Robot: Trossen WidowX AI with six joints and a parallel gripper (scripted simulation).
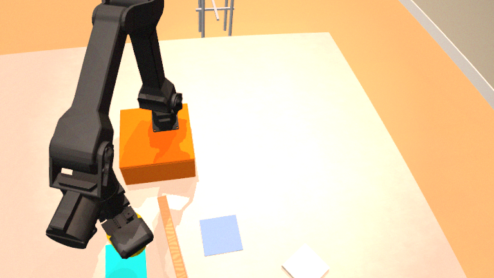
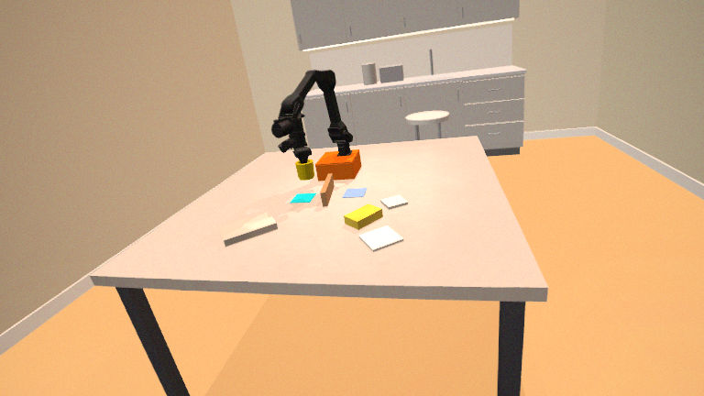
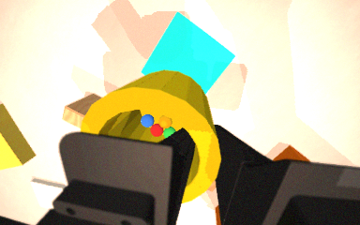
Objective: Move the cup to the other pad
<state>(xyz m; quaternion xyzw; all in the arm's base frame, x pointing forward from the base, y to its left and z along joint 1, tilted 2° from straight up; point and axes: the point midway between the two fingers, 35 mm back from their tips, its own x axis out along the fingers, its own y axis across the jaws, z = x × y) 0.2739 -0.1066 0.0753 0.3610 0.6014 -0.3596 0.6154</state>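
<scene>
Now: the cyan pad 30 mm ahead of my gripper tip, 10 mm to the right of it and 130 mm below it. The rest, counted from my gripper tip: red marble (20 mm ahead, 30 mm to the left, 20 mm below); then green marble (10 mm ahead, 30 mm to the left, 20 mm below); then yellow cup (20 mm ahead, 10 mm to the left).
</scene>
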